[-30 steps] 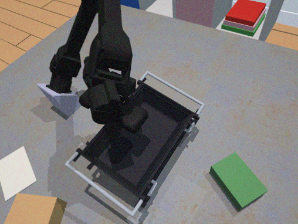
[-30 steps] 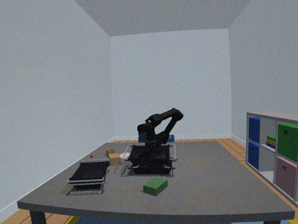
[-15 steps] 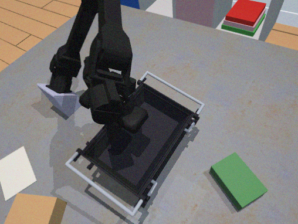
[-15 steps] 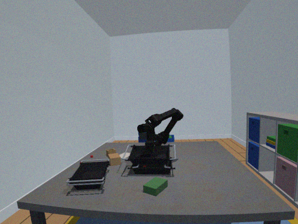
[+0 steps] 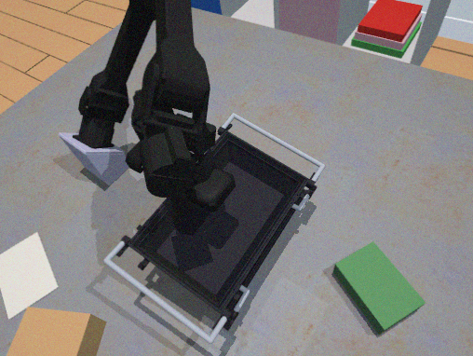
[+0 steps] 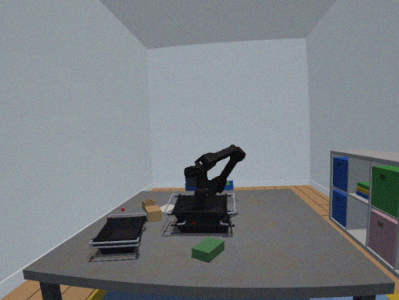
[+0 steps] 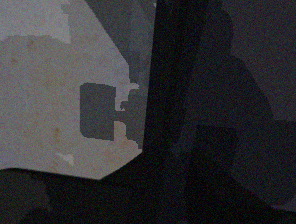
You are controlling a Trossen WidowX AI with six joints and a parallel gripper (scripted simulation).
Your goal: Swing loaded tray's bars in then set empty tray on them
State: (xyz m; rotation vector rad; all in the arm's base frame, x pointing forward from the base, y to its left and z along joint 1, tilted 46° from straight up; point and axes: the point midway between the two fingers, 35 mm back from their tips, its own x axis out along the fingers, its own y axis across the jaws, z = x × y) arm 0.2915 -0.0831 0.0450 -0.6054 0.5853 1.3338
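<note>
The black plastic tray is 8 cm ahead of my gripper tip and 2 cm above it. Round my gripper tip: green block 33 cm ahead, 9 cm below, 4 cm to the left; white sheet 27 cm behind, 26 cm to the right, 10 cm below; tan box 30 cm to the right, 9 cm behind, 8 cm below.
</note>
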